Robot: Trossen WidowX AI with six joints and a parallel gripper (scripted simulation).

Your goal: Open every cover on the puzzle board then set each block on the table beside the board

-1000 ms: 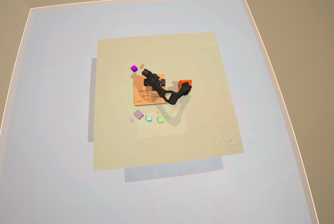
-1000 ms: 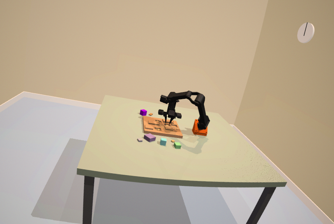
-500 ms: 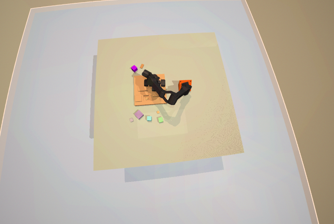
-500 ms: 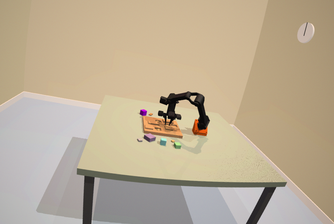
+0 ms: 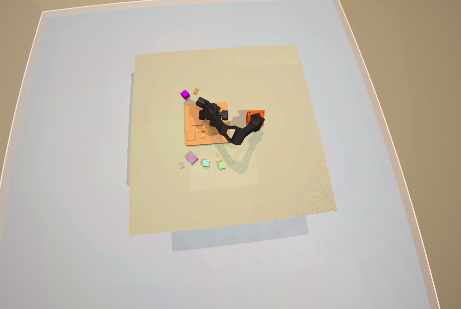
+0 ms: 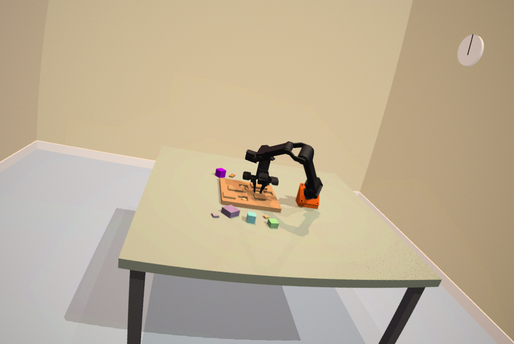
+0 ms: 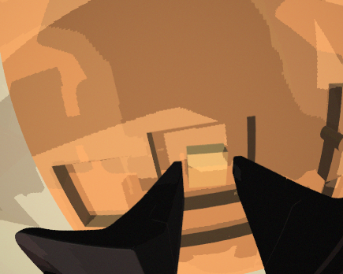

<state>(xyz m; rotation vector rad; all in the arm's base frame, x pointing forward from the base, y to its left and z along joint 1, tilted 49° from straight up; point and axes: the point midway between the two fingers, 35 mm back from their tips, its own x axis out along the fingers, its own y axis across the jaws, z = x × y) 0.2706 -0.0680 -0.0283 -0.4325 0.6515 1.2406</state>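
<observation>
My gripper tip is now 10 mm short of the green block and 320 mm to the right of it. From my gripper tip the other things lie so: magenta cube (160 mm ahead, 230 mm to the right, 10 mm above); then mauve block (190 mm ahead, 230 mm to the left); then flat orange block (80 mm ahead, 250 mm to the right, 10 mm below).
</observation>
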